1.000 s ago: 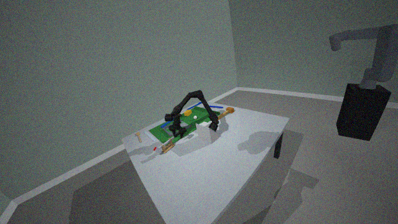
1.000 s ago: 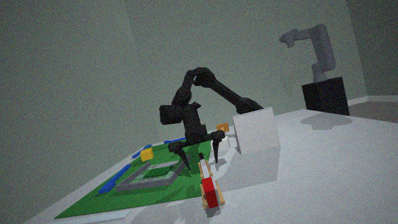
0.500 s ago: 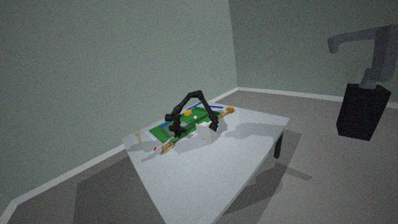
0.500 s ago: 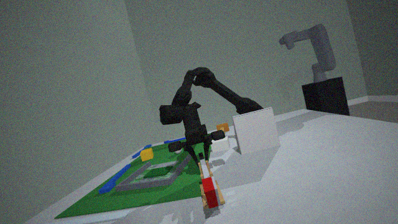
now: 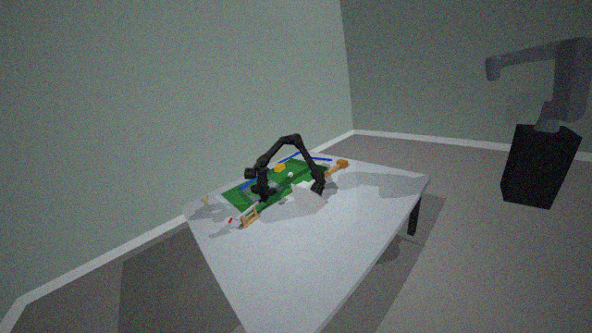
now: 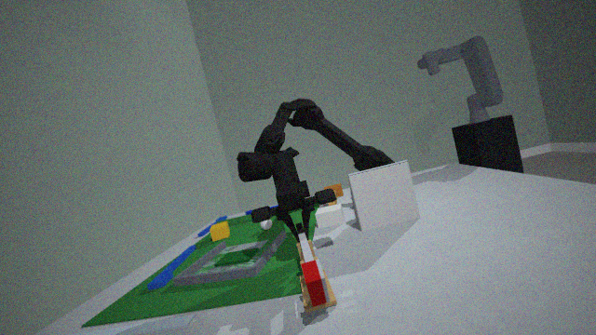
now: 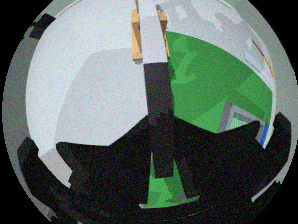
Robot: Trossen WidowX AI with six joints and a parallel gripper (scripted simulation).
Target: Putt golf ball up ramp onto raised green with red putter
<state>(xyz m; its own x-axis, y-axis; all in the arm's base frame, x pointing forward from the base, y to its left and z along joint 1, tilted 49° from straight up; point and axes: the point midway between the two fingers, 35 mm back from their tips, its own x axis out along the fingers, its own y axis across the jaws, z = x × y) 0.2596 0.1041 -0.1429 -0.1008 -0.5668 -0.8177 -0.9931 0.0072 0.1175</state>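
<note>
The white block is 8 cm behind my gripper tip, 28 cm to the right of it and 2 cm below it. Also, from my gripper tip: yellow block (34 cm ahead, 44 cm to the right, 2 cm below); red putter (1 cm behind, 11 cm to the left, 2 cm above); white golf ball (14 cm ahead, 38 cm to the right, 2 cm below).
</note>
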